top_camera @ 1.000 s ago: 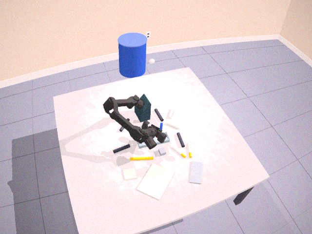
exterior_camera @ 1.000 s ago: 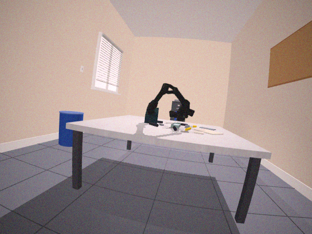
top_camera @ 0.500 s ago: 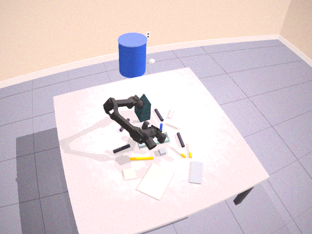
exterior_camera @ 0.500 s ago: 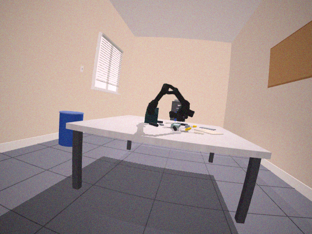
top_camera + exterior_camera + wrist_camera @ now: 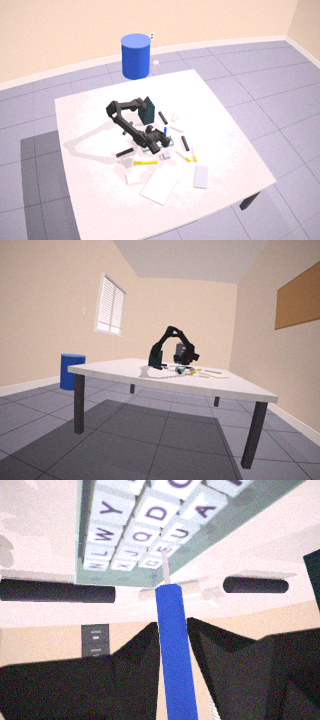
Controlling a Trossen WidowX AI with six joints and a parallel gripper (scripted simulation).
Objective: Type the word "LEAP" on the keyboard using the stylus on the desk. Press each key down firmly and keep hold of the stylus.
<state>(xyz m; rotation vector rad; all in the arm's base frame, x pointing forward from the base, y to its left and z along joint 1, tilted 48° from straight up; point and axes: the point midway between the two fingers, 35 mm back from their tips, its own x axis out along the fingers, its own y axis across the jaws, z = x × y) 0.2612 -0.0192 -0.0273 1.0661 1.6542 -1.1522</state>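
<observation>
Now: gripper tip 120 mm short of the grey cube, 60 mm above it and 50 mm to the left of it. From my gripper tip the other things lie so: blue stylus 10 mm below; then grey slab 360 mm ahead, 80 mm to the left, 60 mm below.
</observation>
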